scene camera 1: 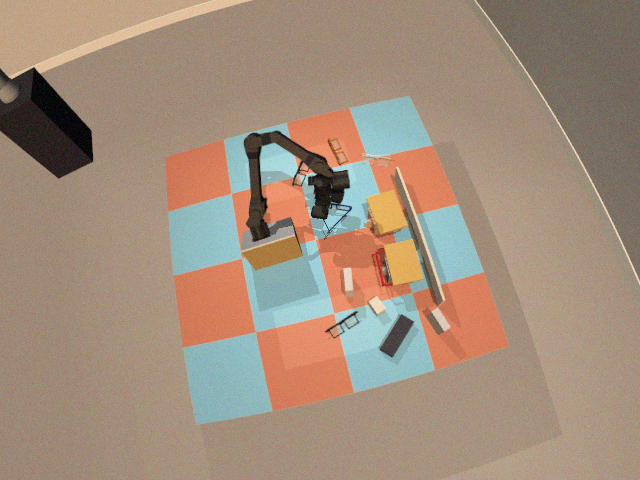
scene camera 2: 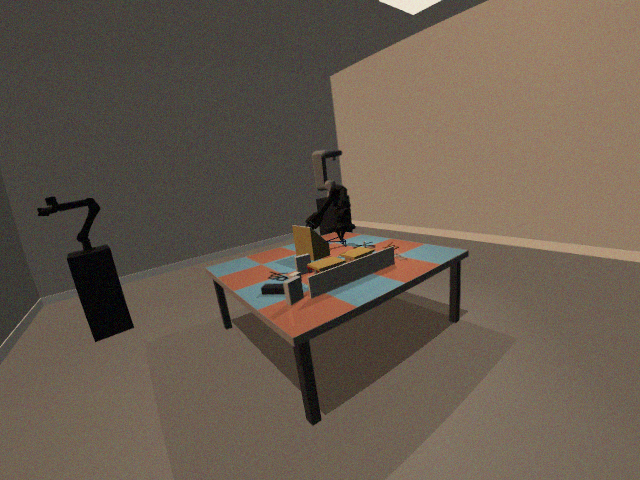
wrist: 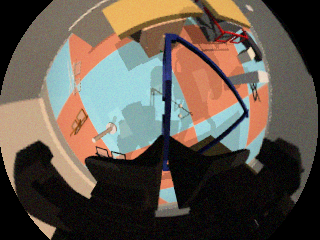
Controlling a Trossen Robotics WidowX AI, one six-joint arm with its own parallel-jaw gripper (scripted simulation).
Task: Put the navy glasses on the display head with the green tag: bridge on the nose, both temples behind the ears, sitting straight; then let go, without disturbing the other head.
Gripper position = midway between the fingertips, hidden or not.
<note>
In view: the gripper (wrist: 164, 137) and a display head (scene camera 1: 401, 265).
</note>
